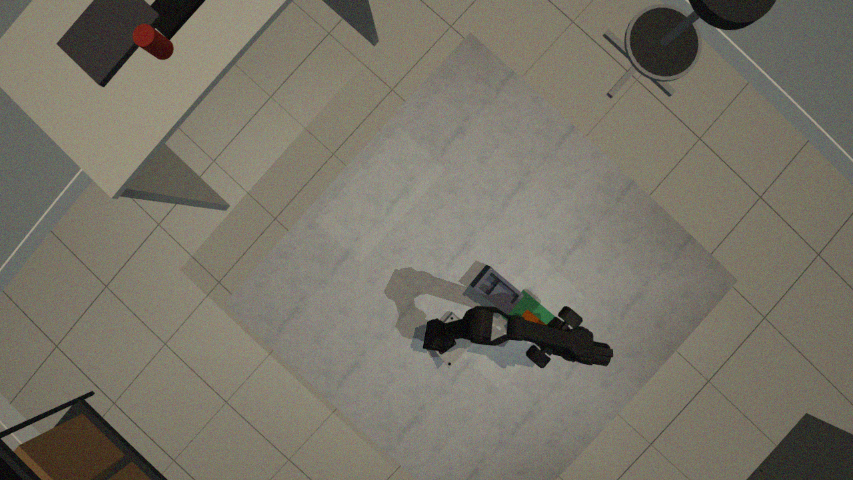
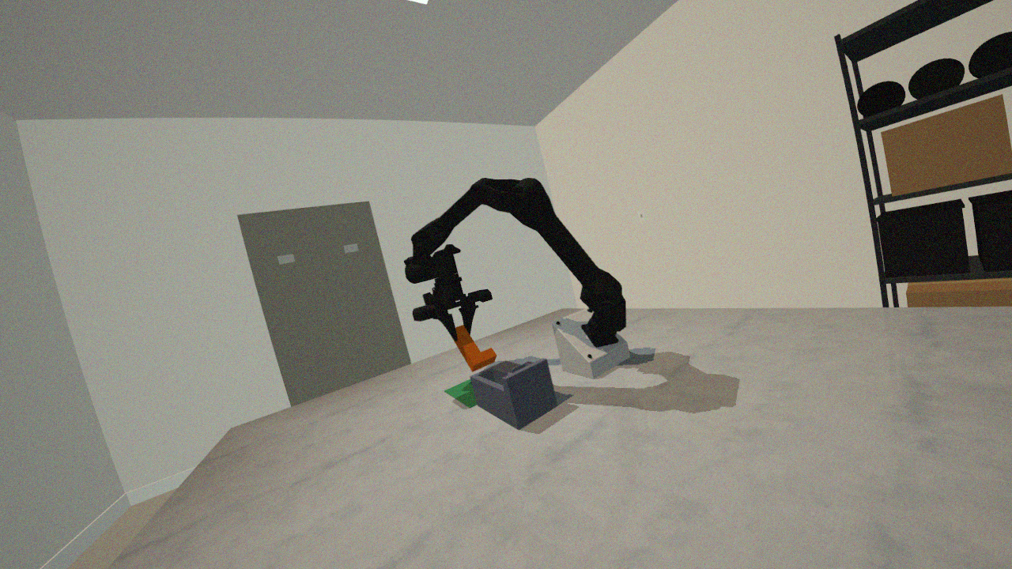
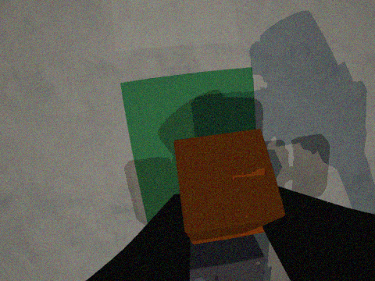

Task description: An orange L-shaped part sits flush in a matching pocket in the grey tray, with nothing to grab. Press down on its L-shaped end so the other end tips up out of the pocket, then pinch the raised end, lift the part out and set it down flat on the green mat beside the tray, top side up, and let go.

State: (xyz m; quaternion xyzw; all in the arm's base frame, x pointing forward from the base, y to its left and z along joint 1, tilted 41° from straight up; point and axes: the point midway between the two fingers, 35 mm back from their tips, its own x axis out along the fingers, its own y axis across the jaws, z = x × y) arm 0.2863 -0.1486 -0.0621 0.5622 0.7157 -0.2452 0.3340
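The green mat lies 140 mm below my gripper tip and 20 mm to the left of it. The rest, counted from my gripper tip: orange L-shaped part: 30 mm below, 20 mm to the left, 20 mm behind.
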